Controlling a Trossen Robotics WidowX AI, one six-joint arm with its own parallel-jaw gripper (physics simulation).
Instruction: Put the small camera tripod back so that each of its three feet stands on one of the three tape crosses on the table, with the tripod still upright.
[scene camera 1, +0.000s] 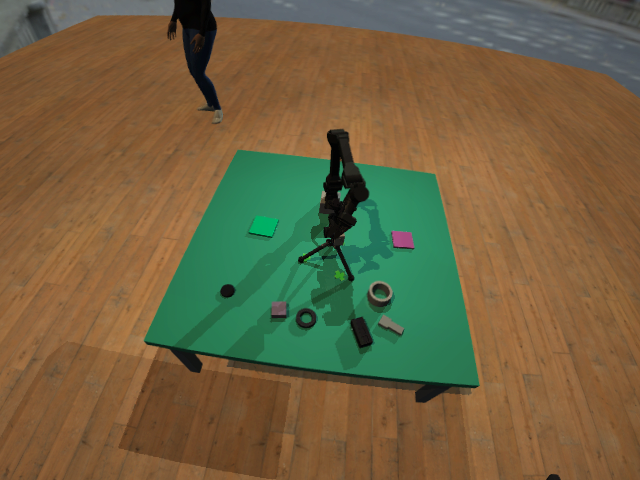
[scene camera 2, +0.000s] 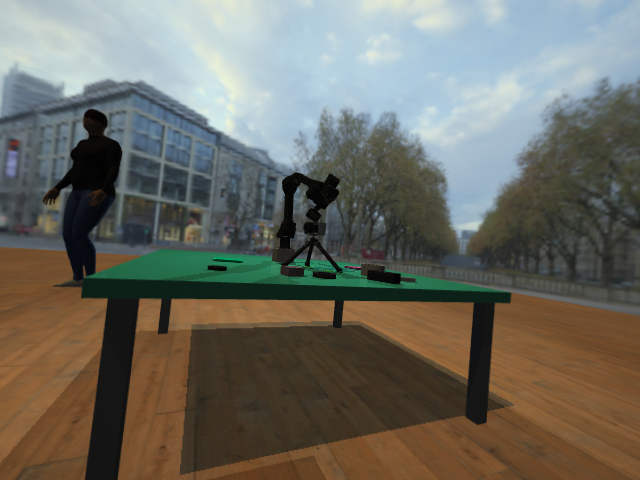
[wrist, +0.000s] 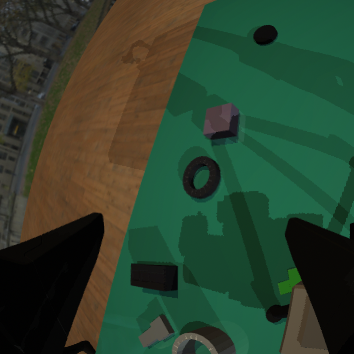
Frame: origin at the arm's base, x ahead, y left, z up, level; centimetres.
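Seen in the pictures: gripper, fingertip midpoint: (scene camera 1: 330, 238) (scene camera 2: 320, 212) (wrist: 199, 226); arm's base, origin of the base link: (scene camera 1: 331, 198) (scene camera 2: 284, 248).
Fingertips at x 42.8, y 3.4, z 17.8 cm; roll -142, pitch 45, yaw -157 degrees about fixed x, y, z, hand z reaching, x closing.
Pixels of each thing's top centre, then the offset from my fingertips to it. "pt": a spot on its surface instead. Level surfaces: height alone.
- small black tripod, surface spot: (scene camera 1: 333, 247) pt dx -7.2, dy +1.6, dz -14.2 cm
- green table, its level: dz -25.3 cm
- tan tripod head, surface spot: (wrist: 302, 316) pt dx -5.5, dy +2.8, dz -3.7 cm
- tripod foot, surface spot: (wrist: 274, 312) (scene camera 1: 350, 274) pt dx -0.2, dy +10.6, dz -22.6 cm
- bright green tape cross, middle of its top: (wrist: 295, 283) (scene camera 1: 339, 275) dx -0.7, dy +6.3, dz -25.2 cm
- black disc, middle of its top: (wrist: 263, 32) (scene camera 2: 217, 266) (scene camera 1: 227, 290) dx +16.6, dy -39.9, dz -24.3 cm
- purple cube, middle of its top: (wrist: 216, 118) (scene camera 2: 292, 266) (scene camera 1: 278, 308) dx +21.5, dy -16.3, dz -22.5 cm
- black ring, middle of its top: (wrist: 198, 175) (scene camera 2: 324, 272) (scene camera 1: 306, 317) dx +22.7, dy -4.9, dz -23.8 cm
- black block, middle of its top: (wrist: 145, 276) (scene camera 2: 384, 271) (scene camera 1: 362, 330) dx +25.4, dy +17.5, dz -21.8 cm
- grey piece, middle of its top: (wrist: 151, 333) (scene camera 1: 391, 324) dx +20.1, dy +29.7, dz -23.8 cm
- tape roll, middle of its top: (scene camera 1: 380, 291) (scene camera 2: 373, 264) dx +7.1, dy +24.1, dz -20.5 cm
- Green pad, middle of its top: (scene camera 2: 228, 258) (scene camera 1: 263, 225) dx -22.3, dy -34.5, dz -24.4 cm
- magenta pad, middle of its top: (scene camera 1: 402, 239) dx -27.8, dy +35.7, dz -24.4 cm
The small black tripod (scene camera 1: 333, 247) (scene camera 2: 311, 249) stands upright near the middle of the green table (scene camera 1: 209, 267) (scene camera 2: 175, 273) (wrist: 288, 102). My gripper (scene camera 1: 337, 230) (scene camera 2: 314, 222) (wrist: 199, 226) is open, low over the tripod's top. In the wrist view the tan tripod head (wrist: 302, 316) shows just inside my right finger. One tripod foot (wrist: 274, 312) (scene camera 1: 351, 278) stands close beside a bright green tape cross (wrist: 289, 282) (scene camera 1: 339, 274), not on it. The other crosses are hidden or too faint to tell.
Towards the front edge lie a black disc (scene camera 1: 228, 290) (wrist: 265, 34), purple cube (scene camera 1: 278, 309) (wrist: 220, 121), black ring (scene camera 1: 298, 318) (wrist: 187, 180), black block (scene camera 1: 361, 331) (wrist: 154, 276), grey piece (scene camera 1: 390, 325) (wrist: 156, 330) and tape roll (scene camera 1: 370, 296) (wrist: 215, 334). Green pad (scene camera 1: 263, 226) left, magenta pad (scene camera 1: 402, 239) right. A person (scene camera 1: 196, 48) (scene camera 2: 96, 167) walks behind.
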